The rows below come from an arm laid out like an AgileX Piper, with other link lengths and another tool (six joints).
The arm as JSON. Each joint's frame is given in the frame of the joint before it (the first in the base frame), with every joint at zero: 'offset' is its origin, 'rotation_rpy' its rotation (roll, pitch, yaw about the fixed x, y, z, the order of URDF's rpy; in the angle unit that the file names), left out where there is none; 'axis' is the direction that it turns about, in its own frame. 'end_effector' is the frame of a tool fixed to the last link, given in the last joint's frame.
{
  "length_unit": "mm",
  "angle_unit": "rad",
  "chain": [
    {
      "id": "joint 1",
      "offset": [
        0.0,
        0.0,
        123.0
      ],
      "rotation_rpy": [
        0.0,
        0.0,
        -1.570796
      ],
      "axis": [
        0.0,
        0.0,
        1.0
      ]
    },
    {
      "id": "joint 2",
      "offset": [
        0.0,
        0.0,
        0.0
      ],
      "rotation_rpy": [
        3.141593,
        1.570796,
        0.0
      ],
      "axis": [
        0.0,
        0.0,
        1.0
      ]
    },
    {
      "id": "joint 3",
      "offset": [
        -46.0,
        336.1,
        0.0
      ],
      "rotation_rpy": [
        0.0,
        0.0,
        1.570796
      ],
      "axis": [
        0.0,
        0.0,
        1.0
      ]
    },
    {
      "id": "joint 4",
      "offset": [
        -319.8,
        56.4,
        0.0
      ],
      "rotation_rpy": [
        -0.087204,
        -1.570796,
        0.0
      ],
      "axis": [
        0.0,
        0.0,
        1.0
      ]
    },
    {
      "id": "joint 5",
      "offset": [
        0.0,
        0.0,
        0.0
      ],
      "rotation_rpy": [
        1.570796,
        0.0,
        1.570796
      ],
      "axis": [
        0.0,
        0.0,
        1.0
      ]
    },
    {
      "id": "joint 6",
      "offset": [
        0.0,
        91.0,
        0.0
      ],
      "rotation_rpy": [
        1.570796,
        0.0,
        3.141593
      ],
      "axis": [
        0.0,
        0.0,
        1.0
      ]
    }
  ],
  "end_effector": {
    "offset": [
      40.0,
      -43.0,
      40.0
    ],
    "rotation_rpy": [
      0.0,
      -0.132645,
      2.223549
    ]
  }
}
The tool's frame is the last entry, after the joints.
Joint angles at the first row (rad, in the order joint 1, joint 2, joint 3, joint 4, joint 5, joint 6):
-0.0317 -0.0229 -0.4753 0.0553 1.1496 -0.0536
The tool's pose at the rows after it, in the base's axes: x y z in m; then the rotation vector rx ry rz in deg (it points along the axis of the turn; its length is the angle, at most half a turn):
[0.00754 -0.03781 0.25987 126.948 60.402 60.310]
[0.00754 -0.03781 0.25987 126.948 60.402 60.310]
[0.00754 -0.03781 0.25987 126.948 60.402 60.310]
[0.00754 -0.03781 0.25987 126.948 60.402 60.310]
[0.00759 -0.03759 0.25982 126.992 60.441 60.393]
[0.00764 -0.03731 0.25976 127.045 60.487 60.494]
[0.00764 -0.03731 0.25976 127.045 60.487 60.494]
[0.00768 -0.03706 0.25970 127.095 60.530 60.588]
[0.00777 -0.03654 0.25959 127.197 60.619 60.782]
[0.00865 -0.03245 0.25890 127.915 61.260 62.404]
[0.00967 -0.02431 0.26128 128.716 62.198 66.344]
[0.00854 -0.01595 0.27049 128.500 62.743 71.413]
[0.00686 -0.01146 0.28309 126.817 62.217 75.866]
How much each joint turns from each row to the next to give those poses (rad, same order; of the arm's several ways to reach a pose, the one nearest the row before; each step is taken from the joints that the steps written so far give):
-0.0001 -0.0001 0.0000 0.0000 0.0000 0.0000
0.0000 0.0000 0.0000 0.0000 0.0000 0.0000
0.0000 0.0000 0.0000 0.0000 0.0000 0.0000
0.0000 0.0000 0.0000 0.0000 0.0000 0.0000
0.0001 0.0001 0.0001 0.0016 0.0000 0.0000
-0.0001 0.0000 0.0000 0.0021 0.0000 -0.0001
0.0000 0.0000 0.0000 0.0000 0.0000 0.0000
0.0000 -0.0001 0.0000 0.0018 0.0000 0.0001
0.0001 0.0001 -0.0001 0.0038 0.0000 0.0000
-0.0001 0.0000 0.0000 0.0298 -0.0017 0.0000
0.0001 0.0000 -0.0089 0.0588 -0.0072 0.0000
0.0000 0.0000 -0.0272 0.0594 -0.0079 0.0000
0.0000 0.0000 -0.0325 0.0320 -0.0177 0.0000

